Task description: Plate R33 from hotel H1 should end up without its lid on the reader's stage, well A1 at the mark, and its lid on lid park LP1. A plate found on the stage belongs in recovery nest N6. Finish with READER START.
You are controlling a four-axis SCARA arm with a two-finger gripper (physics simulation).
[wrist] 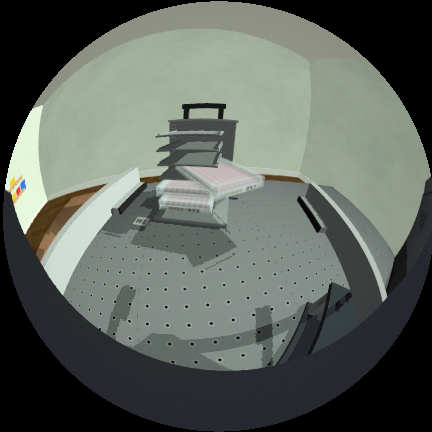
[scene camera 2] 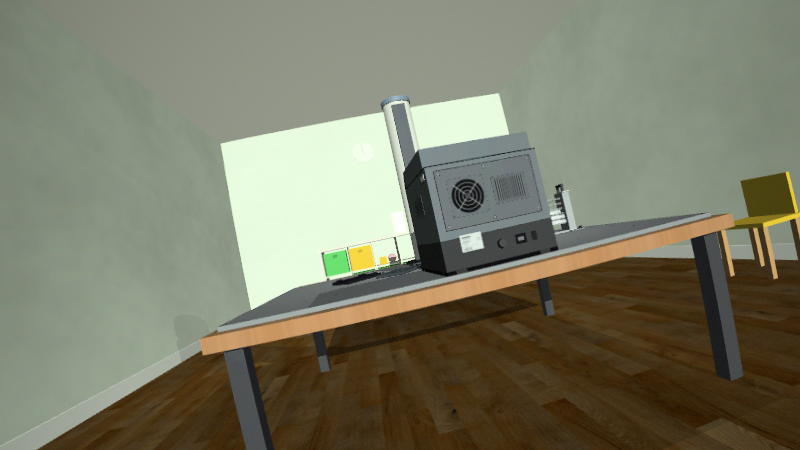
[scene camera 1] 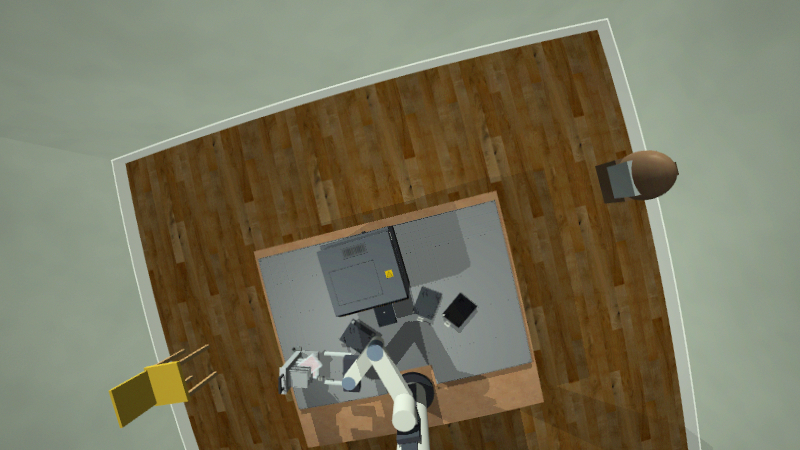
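Seen in the pictures: gripper, fingertip midpoint: (wrist: 222, 178) (scene camera 1: 324, 367); arm's base at its link origin: (scene camera 1: 413, 391).
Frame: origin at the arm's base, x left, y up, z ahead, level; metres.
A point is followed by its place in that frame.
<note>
The plate hotel (scene camera 1: 299, 377) {z 0.321, x 0.554, y 0.171 m} (scene camera 2: 567, 209) {z 0.397, x 0.608, y 0.112 m} (wrist: 230, 137) {z 0.387, x 0.602, y 0.157 m}, with a black handle on top and several grey shelves, stands at the table's left end in scene camera 1. In the wrist view, a clear, pinkish plate (wrist: 185, 203) {z 0.298, x 0.494, y 0.069 m} lies low in it, its label too blurred to read surely; another clear pinkish layer (wrist: 184, 188) {z 0.298, x 0.494, y 0.094 m} lies above it. A skewed plate (wrist: 227, 178) {z 0.351, x 0.469, y 0.118 m} sticks out to the right over them. My gripper (scene camera 1: 322, 367) {z 0.332, x 0.417, y 0.139 m} (wrist: 222, 178) {z 0.332, x 0.417, y 0.139 m} is open and empty, facing the hotel, its fingers wide apart. The reader (scene camera 1: 358, 285) {z 0.782, x 0.053, y 0.361 m} (scene camera 2: 486, 195) {z 0.994, x 0.026, y 0.200 m} has a dark stage (scene camera 1: 384, 314) {z 0.552, x 0.021, y 0.138 m} out in front; no plate shows on it.
Dark nests or parks (scene camera 1: 427, 303) {z 0.517, x -0.211, y 0.023 m} (scene camera 1: 459, 310) {z 0.436, x -0.379, y 0.025 m} stand right of the stage; another dark holder (scene camera 1: 354, 334) {z 0.453, x 0.231, y 0.073 m} stands beside the arm (scene camera 1: 391, 380) {z 0.296, x 0.033, y 0.300 m}. One more lies partly under the arm. Their labels are unreadable. A floor tag (wrist: 141, 221) {z 0.204, x 0.529, y 0.013 m} lies before the hotel's left side.
</note>
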